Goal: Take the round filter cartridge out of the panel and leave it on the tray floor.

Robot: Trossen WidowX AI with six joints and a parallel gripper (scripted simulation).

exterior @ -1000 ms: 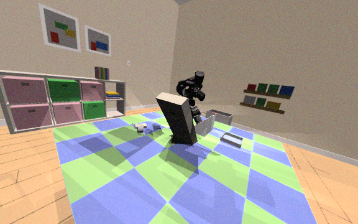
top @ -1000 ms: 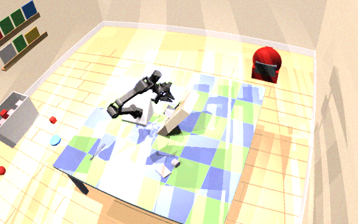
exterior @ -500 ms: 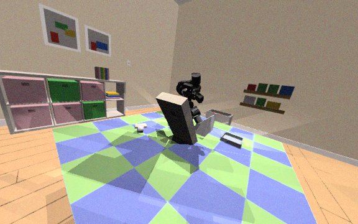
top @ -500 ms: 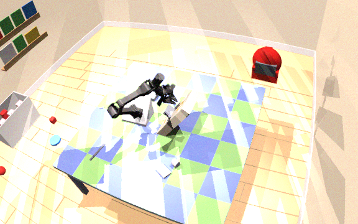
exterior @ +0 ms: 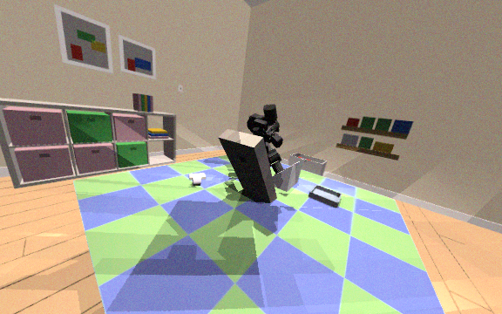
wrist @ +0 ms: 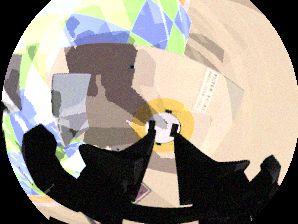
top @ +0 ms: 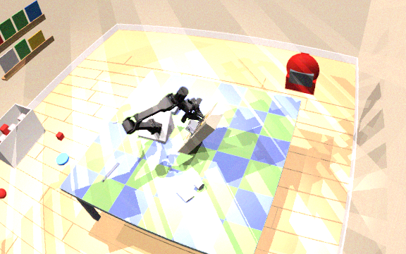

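The round filter cartridge lies 20 mm below my gripper tip and 20 mm ahead of it. Also, from my gripper tip: service panel: 90 mm below, 30 mm behind; then dark tray: 430 mm behind, 260 mm to the left, 250 mm below.
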